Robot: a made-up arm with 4 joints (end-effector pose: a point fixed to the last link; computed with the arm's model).
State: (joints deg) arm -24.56 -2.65 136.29 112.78
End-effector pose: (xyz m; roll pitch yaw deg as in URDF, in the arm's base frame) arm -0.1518 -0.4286 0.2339 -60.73 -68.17 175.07
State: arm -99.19 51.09 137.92 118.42
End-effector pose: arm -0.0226 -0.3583 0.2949 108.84 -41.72 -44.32
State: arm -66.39 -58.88 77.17 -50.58
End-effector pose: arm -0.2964 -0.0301 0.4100 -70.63 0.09 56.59
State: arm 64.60 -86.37 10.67 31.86
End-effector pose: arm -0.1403 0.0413 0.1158 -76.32 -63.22 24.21
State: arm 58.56 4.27 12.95 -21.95
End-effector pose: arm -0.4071 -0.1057 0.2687 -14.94 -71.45 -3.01
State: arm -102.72 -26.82 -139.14 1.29
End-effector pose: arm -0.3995 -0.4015 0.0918 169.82 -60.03 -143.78
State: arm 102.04 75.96 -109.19 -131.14
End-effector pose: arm -0.2910 -0.0588 -0.0954 -143.29 15.88 72.29
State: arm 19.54 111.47 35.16 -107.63
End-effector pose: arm -0.1746 -0.4614 0.4634 10.79 -4.29 -32.51
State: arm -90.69 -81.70 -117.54 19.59
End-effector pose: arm 0.0011 -0.6172 -0.1075 -161.18 -27.64 -97.94
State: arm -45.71 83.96 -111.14 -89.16
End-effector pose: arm 0.3126 -0.0269 0.3903 45.83 -10.93 109.15
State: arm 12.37 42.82 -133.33 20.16
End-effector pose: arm 0.1862 0.0049 -0.0891 136.99 41.93 138.35
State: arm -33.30 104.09 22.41 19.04
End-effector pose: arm -0.1362 -0.6208 0.1883 107.54 35.81 -27.13
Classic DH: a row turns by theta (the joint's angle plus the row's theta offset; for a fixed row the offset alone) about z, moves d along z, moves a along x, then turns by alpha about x. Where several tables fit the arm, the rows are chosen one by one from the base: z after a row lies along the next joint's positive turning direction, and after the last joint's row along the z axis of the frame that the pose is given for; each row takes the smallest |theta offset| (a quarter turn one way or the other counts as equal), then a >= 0, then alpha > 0; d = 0 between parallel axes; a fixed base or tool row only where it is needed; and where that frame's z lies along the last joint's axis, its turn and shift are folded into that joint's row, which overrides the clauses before.
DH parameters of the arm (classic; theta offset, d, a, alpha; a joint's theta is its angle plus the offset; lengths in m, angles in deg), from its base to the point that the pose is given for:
base (fixed): 0 0.1177 0 90
joint 1: 90 0.2807 0.0599 90
joint 2: 0 -0.089 -0.0656 -90
joint 3: 0 -0.1043 0.1489 90
joint 4: 90 0.099 0.0056 90
tool (fixed): 90 0.2748 0 0

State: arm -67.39 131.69 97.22 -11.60
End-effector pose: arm -0.0251 -0.3682 0.6677 5.25 7.91 -131.59
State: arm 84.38 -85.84 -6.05 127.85
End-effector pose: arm -0.1602 -0.3884 0.1404 86.75 -81.46 -45.03
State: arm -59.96 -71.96 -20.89 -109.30
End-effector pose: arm -0.2471 -0.2072 -0.0553 141.71 59.77 -42.34
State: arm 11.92 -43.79 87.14 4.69
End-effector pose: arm -0.5045 -0.1880 0.0586 -99.49 -45.70 98.24
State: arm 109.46 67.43 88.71 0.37
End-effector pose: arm 0.0136 -0.2831 -0.4187 -161.61 6.12 -111.80
